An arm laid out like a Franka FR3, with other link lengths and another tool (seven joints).
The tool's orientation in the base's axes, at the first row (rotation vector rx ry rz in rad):
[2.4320 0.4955 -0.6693]
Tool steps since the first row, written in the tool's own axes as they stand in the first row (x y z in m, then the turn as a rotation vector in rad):
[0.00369 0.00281 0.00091 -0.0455 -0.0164 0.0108]
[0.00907 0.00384 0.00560 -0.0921 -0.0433 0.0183]
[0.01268 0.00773 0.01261 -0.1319 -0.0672 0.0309]
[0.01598 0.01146 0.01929 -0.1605 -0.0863 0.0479]
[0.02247 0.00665 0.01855 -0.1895 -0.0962 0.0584]
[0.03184 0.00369 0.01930 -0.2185 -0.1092 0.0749]
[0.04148 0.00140 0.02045 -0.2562 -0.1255 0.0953]
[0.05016 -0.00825 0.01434 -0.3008 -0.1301 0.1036]
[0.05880 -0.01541 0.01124 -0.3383 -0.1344 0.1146]
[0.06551 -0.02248 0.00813 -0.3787 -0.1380 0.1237]
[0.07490 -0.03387 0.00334 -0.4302 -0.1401 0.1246]
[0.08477 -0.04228 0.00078 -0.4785 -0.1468 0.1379]
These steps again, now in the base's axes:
[0.00400 -0.00200 -0.00153 -0.0483 -0.0027 0.0108]
[0.00719 -0.00458 -0.00746 -0.1013 0.0045 0.0201]
[0.00951 -0.01111 -0.01287 -0.1492 0.0076 0.0233]
[0.01161 -0.01739 -0.01793 -0.1873 0.0065 0.0190]
[0.01482 -0.01196 -0.02304 -0.2191 0.0021 0.0235]
[0.02070 -0.00829 -0.03004 -0.2545 -0.0034 0.0225]
[0.02699 -0.00534 -0.03720 -0.2998 -0.0105 0.0220]
[0.03153 0.00750 -0.04171 -0.3409 -0.0207 0.0390]
[0.03617 0.01660 -0.04730 -0.3770 -0.0313 0.0503]
[0.03930 0.02525 -0.05178 -0.4145 -0.0419 0.0648]
[0.04312 0.03878 -0.05836 -0.4574 -0.0509 0.0920]
[0.04797 0.04875 -0.06555 -0.5042 -0.0631 0.1066]

